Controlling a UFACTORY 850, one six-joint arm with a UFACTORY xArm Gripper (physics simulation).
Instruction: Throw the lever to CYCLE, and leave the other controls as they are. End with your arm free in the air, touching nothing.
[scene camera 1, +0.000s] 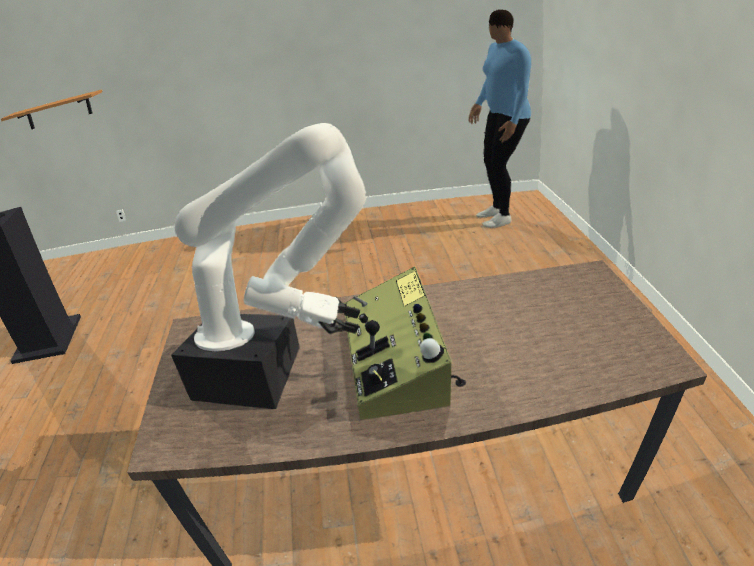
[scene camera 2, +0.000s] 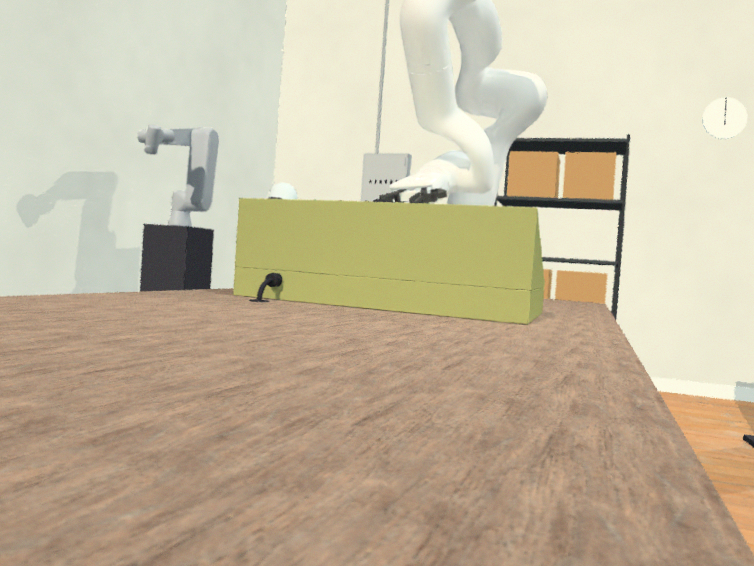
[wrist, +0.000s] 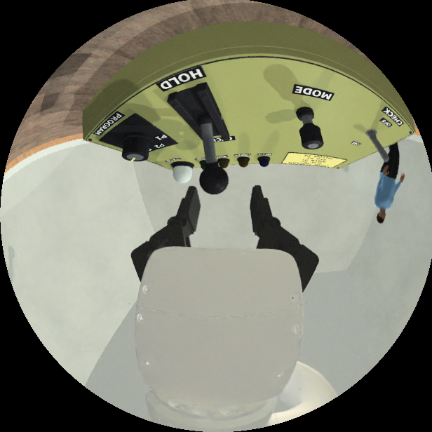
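The green console stands on the table. Its black-knobbed lever rises from a slot between the HOLD label and the partly hidden CYCLE label; its shaft leaves the slot near the middle. My gripper is open and empty, above the console's sloping face. In the wrist view the knob shows just past the fingertips, nearer the left finger; contact cannot be told. In scene camera 2 the console hides the lever.
The PROGRAM knob, MODE knob and CHECK toggle are on the console face. A white dome stands beside several small lamps. A person stands beyond the table.
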